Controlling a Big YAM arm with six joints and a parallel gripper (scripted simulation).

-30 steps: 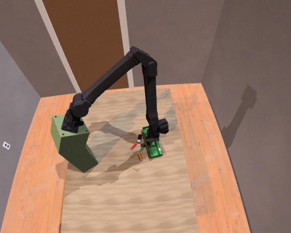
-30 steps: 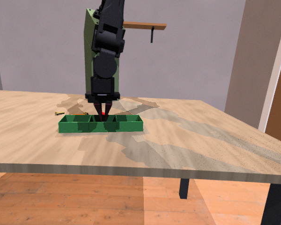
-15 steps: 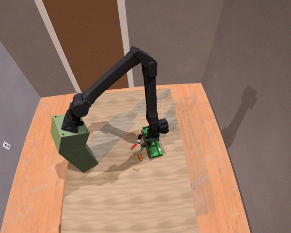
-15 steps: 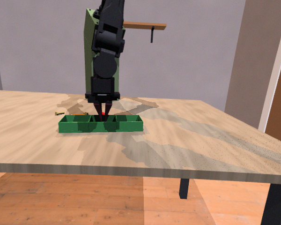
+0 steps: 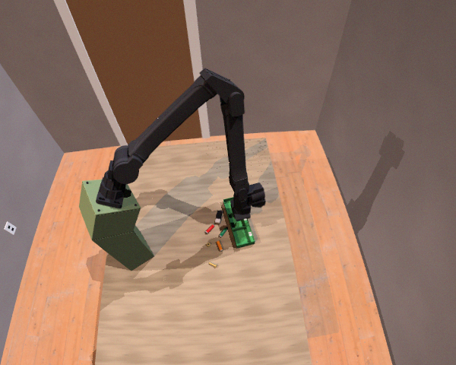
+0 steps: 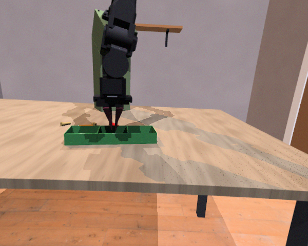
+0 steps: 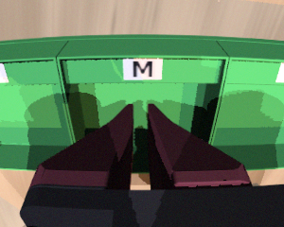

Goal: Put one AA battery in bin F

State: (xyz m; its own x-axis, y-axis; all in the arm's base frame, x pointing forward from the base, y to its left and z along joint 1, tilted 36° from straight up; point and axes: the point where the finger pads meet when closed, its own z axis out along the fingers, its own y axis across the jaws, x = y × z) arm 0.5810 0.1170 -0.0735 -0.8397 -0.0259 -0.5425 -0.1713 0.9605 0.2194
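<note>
The green three-compartment bin lies 30 mm below my hand and 10 mm behind it. Round my hand: red battery 150 mm behind, 30 mm to the right, 30 mm below; black-and-white block 100 mm behind, 30 mm below, 20 mm to the left; green battery 80 mm behind, 50 mm to the right, 30 mm below.
</note>
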